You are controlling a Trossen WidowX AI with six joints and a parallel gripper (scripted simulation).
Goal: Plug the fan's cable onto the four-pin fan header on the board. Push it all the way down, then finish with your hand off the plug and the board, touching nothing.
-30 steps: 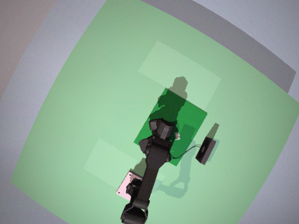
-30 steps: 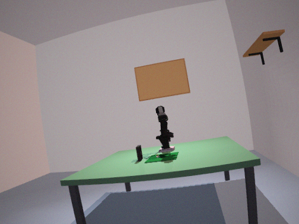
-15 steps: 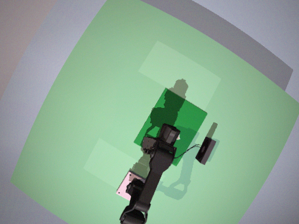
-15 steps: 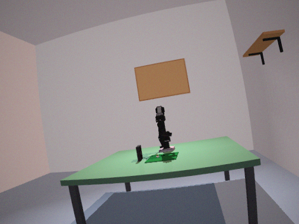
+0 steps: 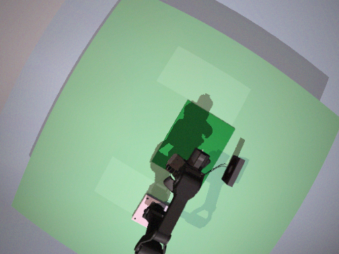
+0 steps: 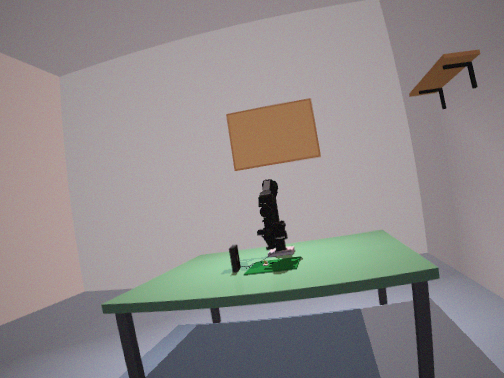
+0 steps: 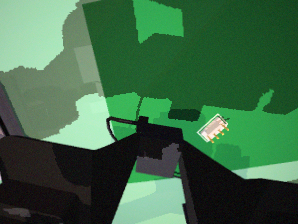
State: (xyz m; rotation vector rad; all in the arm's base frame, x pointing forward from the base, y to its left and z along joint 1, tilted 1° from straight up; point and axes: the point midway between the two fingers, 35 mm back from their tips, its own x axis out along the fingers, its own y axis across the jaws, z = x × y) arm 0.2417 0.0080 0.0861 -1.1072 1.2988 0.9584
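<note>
Now: the four-pin header 80 mm below my gripper tip, 80 mm ahead of it and 30 mm to the right of it. Round my gripper tip: dark green board 90 mm below, 90 mm ahead, 20 mm to the left; dark grey fan plug 10 mm to the right; black fan 160 mm to the right, 90 mm ahead, 20 mm below.
</note>
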